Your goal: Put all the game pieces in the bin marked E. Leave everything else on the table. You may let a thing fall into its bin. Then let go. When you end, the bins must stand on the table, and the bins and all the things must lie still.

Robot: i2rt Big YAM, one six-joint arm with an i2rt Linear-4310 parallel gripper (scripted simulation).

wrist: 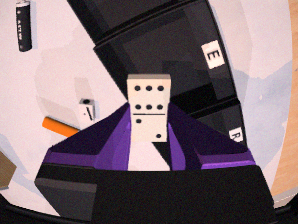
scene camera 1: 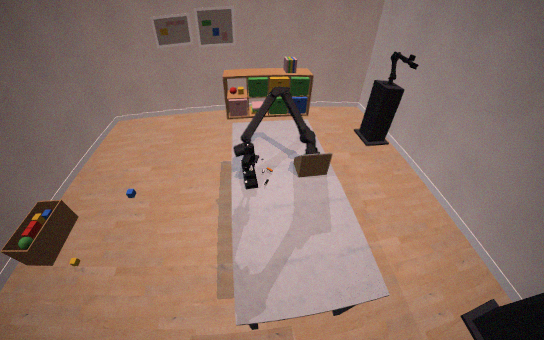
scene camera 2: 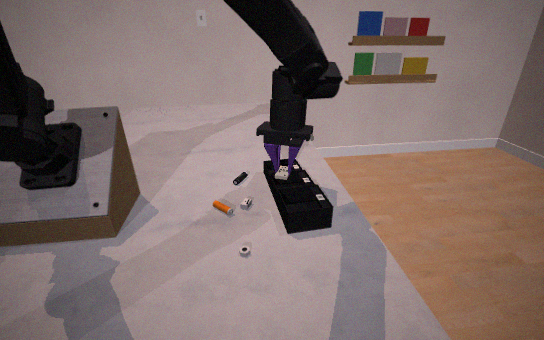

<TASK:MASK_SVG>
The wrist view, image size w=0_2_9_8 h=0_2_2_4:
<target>my gripper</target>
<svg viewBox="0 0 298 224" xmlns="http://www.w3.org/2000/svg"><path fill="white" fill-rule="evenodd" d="M0 193L0 224L298 224L298 193L285 206L274 209L274 200L260 166L256 165L250 149L190 117L172 102L168 103L166 122L169 171L128 170L132 121L131 106L129 102L126 102L108 117L48 148L34 184L60 216L10 204Z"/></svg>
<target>cream domino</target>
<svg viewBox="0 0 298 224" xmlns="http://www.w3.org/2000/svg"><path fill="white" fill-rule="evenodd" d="M128 74L127 83L128 98L131 106L132 142L166 142L167 108L170 100L171 85L170 74Z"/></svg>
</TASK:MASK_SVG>
